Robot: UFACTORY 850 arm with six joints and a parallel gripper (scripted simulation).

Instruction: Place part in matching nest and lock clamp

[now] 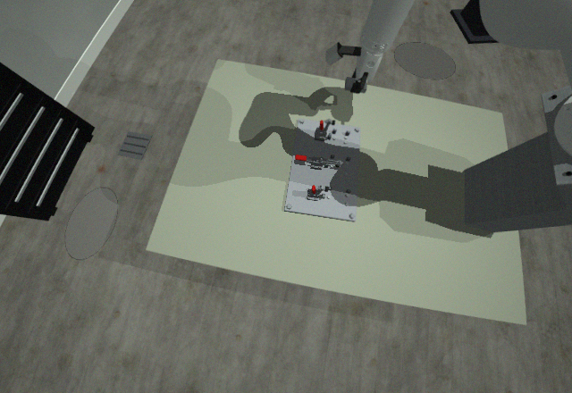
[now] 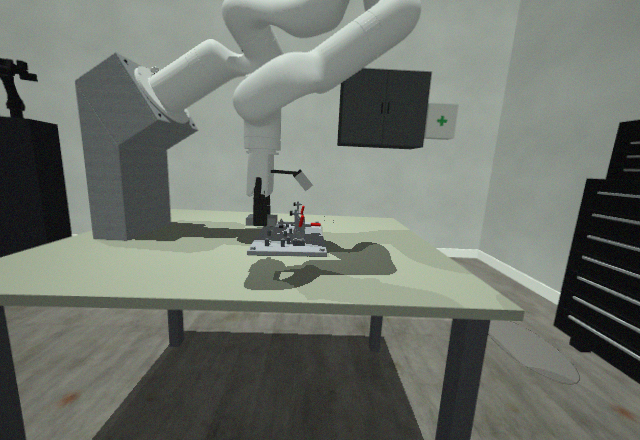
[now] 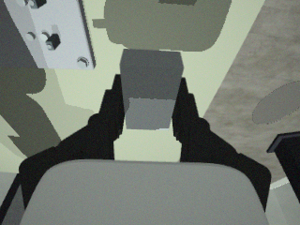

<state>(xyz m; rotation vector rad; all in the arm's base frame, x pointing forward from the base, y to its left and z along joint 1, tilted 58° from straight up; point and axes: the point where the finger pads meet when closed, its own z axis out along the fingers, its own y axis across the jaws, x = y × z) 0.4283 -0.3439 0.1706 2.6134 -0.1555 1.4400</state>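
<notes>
The grey fixture plate is 23 cm to the left of my hand, 13 cm below it and 13 cm ahead of it. Also, from my hand: grey block part (1 cm below).
</notes>
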